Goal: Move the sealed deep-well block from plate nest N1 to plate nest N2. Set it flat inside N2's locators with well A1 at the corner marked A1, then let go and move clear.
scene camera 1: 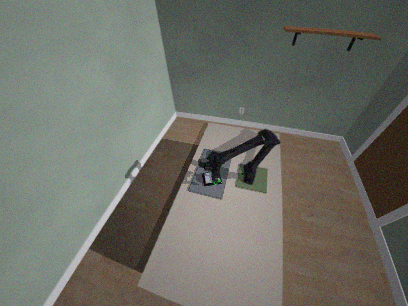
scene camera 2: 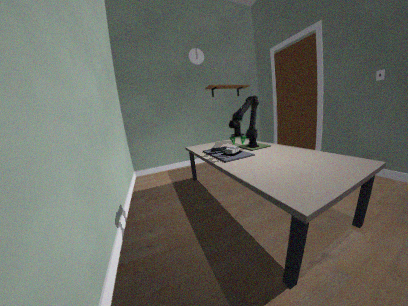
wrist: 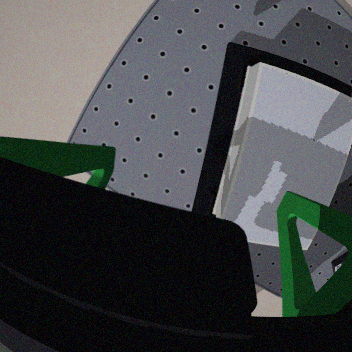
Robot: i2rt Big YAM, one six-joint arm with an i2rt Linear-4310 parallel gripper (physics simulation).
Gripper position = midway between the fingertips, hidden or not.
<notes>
My gripper (wrist: 201, 180) is open and holds nothing. Also in view: a pale grey block (wrist: 284, 138). Also in view: a grey perforated plate (scene camera 1: 197, 185).
The grey perforated plate is seen too in the wrist view (wrist: 155, 104).
</notes>
